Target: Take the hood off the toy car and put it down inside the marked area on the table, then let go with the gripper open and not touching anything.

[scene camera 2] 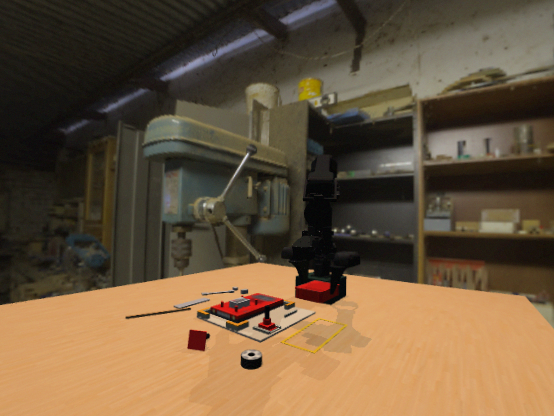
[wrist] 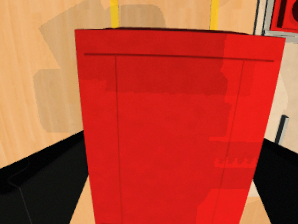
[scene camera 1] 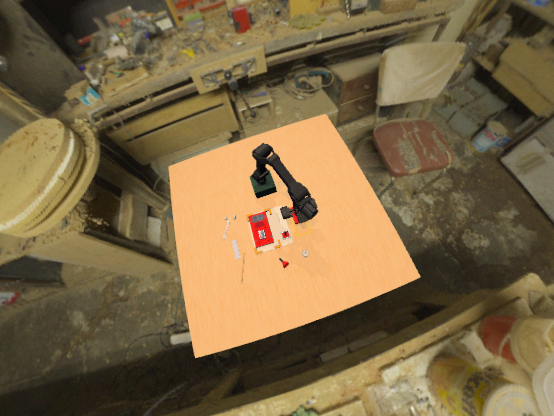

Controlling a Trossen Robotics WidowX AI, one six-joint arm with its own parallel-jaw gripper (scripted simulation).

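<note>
My gripper's carrying a hood, and you'd find the gripper in the wrist view too.
</note>
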